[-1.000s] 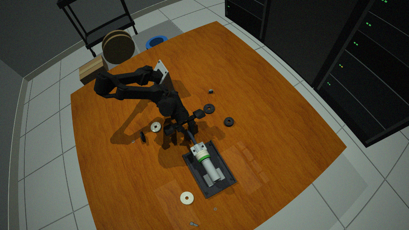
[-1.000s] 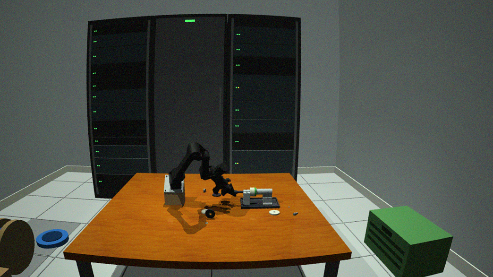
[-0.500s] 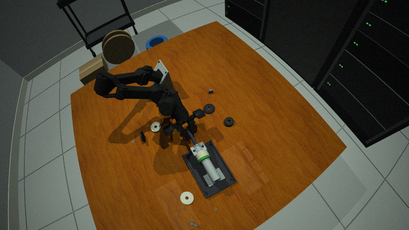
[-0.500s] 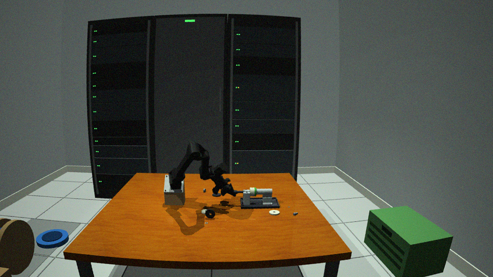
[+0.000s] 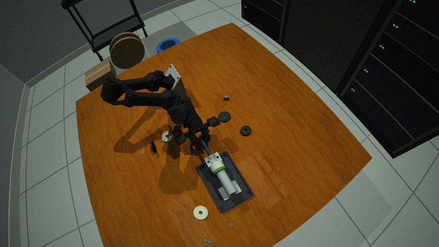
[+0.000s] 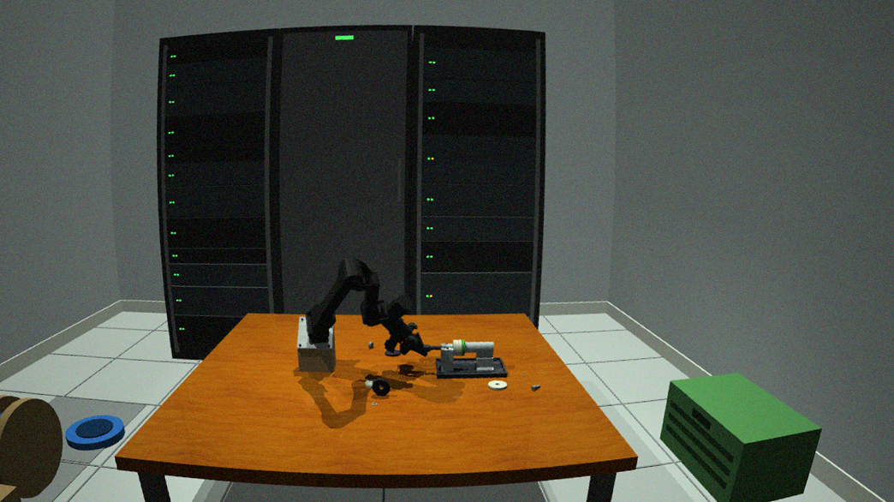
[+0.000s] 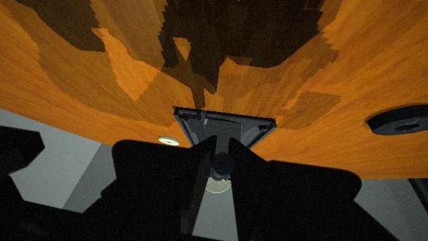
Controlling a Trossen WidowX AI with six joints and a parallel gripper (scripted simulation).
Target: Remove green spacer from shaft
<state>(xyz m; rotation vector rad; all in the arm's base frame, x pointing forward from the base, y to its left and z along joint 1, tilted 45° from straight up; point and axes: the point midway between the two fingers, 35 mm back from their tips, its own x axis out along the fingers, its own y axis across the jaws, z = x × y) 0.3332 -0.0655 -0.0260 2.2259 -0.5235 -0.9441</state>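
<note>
Right now my gripper tip is 6 cm short of the dark shaft, 1 cm to the left of it and 3 cm below it. Also, from my gripper tip: green spacer (12 cm ahead, 1 cm to the right, 2 cm above); cream spacer (10 cm ahead, 1 cm to the right, 2 cm above); nut (18 cm behind, 23 cm to the left, 4 cm below).
</note>
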